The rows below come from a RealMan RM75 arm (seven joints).
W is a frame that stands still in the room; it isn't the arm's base.
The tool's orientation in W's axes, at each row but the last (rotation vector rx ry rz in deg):
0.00, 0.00, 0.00
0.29, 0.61, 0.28
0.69, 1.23, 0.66
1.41, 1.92, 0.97
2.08, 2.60, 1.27
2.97, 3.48, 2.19
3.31, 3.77, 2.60
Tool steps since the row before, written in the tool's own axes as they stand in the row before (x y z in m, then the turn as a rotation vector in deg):
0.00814, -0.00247, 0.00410, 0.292, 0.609, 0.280
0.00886, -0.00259, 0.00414, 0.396, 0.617, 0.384
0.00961, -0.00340, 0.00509, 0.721, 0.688, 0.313
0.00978, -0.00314, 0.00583, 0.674, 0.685, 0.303
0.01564, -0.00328, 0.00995, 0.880, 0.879, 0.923
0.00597, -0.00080, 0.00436, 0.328, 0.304, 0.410
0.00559, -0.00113, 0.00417, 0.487, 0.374, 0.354
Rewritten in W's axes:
0.00814, -0.00247, 0.00410, 0.292, 0.609, 0.280
0.00892, -0.00257, 0.00403, 0.397, 0.617, 0.383
0.00976, -0.00335, 0.00484, 0.720, 0.693, 0.306
0.01002, -0.00311, 0.00542, 0.672, 0.689, 0.297
0.01615, -0.00327, 0.00911, 0.902, 0.865, 0.914
0.00625, -0.00078, 0.00395, 0.341, 0.296, 0.405
0.00590, -0.00110, 0.00373, 0.493, 0.376, 0.343

